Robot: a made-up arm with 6 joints.
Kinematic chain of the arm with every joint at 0, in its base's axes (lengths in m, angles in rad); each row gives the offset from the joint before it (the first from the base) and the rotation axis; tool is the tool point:
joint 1: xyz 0 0 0.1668 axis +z
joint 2: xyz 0 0.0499 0 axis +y
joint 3: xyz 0 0 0.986 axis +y
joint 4: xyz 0 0 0.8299 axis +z
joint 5: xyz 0 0 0 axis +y
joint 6: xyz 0 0 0.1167 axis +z
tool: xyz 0 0 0
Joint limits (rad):
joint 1: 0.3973..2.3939
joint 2: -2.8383..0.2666
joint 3: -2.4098..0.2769
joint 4: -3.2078..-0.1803
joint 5: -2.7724..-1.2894
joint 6: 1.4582..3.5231
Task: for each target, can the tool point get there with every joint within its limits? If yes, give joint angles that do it. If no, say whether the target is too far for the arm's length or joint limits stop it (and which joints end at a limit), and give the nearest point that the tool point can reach.
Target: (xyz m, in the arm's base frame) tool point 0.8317 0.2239 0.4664
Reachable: no: joint limits stop it (at a limit: joint 1, joint 3, joint 4, joint 5) | nearest point 0.3398 -0.3934 0.5051 | short by 0.790 m
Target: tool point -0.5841 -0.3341 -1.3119
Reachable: yes | joints 0.6891 -2.4141 -0.7729 -2.1465 -2.4344 2.6032
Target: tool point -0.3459 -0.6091 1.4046
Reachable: yes | joints 1.1653 0.0069 -1.3316 -2.7793 -2.4090 1.7122
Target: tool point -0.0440 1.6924 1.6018
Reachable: no: too far | nearest point -0.0209 0.8032 1.7982 | short by 0.911 m
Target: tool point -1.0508 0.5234 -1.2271
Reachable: no: joint limits stop it (at a limit: joint 2, joint 5) | nearest point -0.4934 0.2458 -1.0368 | short by 0.651 m
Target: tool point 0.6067 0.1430 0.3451
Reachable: no: joint limits stop it (at a limit: joint 1, joint 3, joint 4) | nearest point 0.3134 -0.3858 0.4192 | short by 0.609 m
